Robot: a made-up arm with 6 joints.
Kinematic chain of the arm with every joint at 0, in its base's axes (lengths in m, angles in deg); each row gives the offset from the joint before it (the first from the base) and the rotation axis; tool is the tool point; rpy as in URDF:
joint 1: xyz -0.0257 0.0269 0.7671 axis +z
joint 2: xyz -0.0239 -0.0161 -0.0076 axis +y
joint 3: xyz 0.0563 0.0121 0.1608 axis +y
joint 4: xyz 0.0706 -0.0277 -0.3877 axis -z
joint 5: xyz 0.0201 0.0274 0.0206 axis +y
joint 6: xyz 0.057 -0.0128 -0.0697 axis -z
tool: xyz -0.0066 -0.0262 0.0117 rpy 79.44 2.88 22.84
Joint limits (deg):
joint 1: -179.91..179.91
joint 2: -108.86..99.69
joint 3: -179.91..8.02
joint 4: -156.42..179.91
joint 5: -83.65..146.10
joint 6: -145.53..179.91
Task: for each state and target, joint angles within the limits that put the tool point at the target. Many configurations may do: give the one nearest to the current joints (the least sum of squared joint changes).
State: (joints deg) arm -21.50 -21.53 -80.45 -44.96 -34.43 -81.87
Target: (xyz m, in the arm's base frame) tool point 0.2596 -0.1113 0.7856
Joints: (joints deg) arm -38.66 -15.15 -30.47 -60.52 -56.79 -85.28
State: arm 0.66 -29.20 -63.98 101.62 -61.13 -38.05
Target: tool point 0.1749 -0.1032 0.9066
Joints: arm -5.46 -45.31 -38.79 113.61 -79.28 -41.52
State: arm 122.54 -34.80 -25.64 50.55 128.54 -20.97
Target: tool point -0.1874 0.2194 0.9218
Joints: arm 127.57 -52.98 -36.72 52.47 134.17 -19.70
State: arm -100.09 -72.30 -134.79 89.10 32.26 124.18
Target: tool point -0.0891 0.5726 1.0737
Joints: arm -88.46 -92.70 -127.66 90.86 35.06 116.13
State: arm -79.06 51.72 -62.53 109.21 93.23 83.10
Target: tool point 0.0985 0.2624 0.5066
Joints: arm -120.90 99.69 -20.18 106.98 70.10 86.38
